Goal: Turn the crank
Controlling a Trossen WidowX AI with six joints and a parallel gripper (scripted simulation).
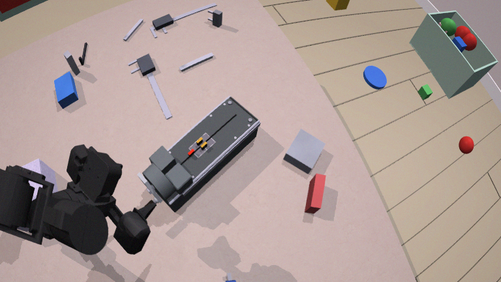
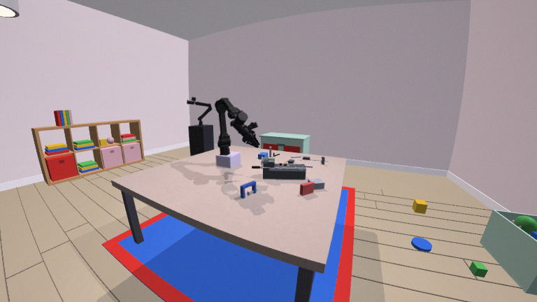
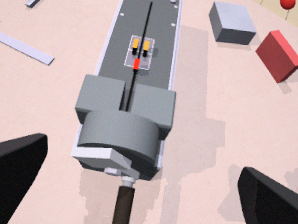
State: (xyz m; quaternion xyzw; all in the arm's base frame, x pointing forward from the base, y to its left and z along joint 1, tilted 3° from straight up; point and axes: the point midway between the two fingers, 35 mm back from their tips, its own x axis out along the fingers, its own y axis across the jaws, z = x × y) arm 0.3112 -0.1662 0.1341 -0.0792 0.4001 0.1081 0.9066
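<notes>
My gripper tip is 2 cm past the dark brown crank handle and 14 cm above it. Round my gripper tip: red pointer 13 cm ahead, 5 cm to the left, 12 cm below; red block 31 cm ahead, 15 cm to the right, 17 cm below; grey block 35 cm ahead, 5 cm to the right, 18 cm below.
</notes>
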